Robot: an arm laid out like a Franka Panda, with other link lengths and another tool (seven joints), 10 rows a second.
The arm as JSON. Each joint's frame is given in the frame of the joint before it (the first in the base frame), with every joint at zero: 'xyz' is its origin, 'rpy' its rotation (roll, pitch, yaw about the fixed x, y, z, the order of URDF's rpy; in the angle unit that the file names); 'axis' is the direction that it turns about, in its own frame. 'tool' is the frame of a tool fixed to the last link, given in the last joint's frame.
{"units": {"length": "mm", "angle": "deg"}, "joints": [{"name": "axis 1", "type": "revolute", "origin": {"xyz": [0.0, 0.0, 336.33], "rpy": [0.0, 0.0, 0.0]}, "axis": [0.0, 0.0, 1.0]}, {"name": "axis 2", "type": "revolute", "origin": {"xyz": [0.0, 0.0, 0.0], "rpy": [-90.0, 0.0, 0.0]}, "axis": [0.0, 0.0, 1.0]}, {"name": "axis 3", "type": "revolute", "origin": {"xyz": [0.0, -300.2, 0.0], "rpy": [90.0, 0.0, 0.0]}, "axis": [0.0, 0.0, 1.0]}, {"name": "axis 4", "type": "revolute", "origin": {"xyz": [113.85, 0.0, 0.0], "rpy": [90.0, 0.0, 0.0]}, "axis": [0.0, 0.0, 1.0]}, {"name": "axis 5", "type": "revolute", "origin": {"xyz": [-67.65, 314.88, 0.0], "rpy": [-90.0, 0.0, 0.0]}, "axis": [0.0, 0.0, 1.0]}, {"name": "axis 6", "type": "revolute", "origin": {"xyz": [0.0, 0.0, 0.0], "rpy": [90.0, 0.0, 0.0]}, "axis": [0.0, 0.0, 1.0]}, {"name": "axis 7", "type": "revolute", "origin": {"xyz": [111.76, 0.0, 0.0], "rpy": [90.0, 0.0, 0.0]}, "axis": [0.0, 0.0, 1.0]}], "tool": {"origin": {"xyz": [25.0, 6.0, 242.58], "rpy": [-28.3, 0.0, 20.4]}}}
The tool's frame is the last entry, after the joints.
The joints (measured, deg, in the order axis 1, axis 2, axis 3, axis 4, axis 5, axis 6, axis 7), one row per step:
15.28 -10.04 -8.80 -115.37 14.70 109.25 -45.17
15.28 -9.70 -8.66 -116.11 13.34 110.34 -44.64
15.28 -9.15 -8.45 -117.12 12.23 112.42 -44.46
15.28 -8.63 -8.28 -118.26 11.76 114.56 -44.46
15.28 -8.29 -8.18 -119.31 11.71 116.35 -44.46
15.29 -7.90 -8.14 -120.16 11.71 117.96 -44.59
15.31 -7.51 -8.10 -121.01 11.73 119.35 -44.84
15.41 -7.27 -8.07 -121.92 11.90 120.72 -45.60
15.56 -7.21 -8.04 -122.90 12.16 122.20 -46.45
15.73 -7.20 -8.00 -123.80 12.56 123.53 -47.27
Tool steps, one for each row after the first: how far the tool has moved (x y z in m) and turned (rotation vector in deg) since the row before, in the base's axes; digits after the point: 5 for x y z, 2 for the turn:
0.00166 -0.00363 -0.00804 -1.42 -0.02 -0.26
0.00435 -0.00240 -0.00932 -1.24 -0.59 -0.10
0.00367 -0.00082 -0.00926 -0.63 -0.52 -0.12
0.00238 -0.00020 -0.00732 -0.19 -0.39 -0.24
0.00252 -0.00038 -0.00654 -0.15 -0.38 -0.14
0.00143 -0.00016 -0.00708 -0.16 -0.19 0.03
0.00058 0.00096 -0.00604 -0.04 -0.34 0.54
0.00036 0.00150 -0.00451 0.07 -0.56 0.61
0.00002 0.00209 -0.00365 0.20 -0.52 0.57

